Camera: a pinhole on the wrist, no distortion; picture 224 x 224 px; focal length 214.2 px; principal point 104.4 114.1 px. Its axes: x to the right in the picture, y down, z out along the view. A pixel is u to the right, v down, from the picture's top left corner.
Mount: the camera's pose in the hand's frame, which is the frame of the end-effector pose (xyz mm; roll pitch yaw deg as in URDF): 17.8 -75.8 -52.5 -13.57 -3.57 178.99
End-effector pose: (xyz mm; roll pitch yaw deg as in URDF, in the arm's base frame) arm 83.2 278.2 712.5 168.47 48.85 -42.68
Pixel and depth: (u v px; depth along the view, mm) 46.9 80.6 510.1
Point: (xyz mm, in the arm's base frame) -66.8 454.6 265.0
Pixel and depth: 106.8 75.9 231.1
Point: 24.4 403.3 561.3
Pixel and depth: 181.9 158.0 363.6
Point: -32.0 614.0 566.2
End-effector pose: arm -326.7 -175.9 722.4 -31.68 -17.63 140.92
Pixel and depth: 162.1 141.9 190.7
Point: -231.4 -183.5 892.7
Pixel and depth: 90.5 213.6 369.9
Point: -185.6 -107.3 1119.7
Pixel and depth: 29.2 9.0 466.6
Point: -566.1 -318.7 1130.3
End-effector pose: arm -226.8 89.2 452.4 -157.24 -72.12 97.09
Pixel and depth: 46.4 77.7 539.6
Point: -573.5 491.3 516.8
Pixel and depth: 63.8 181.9 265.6
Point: -511.8 157.9 503.5
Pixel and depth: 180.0 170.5 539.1
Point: -735.8 252.7 226.2
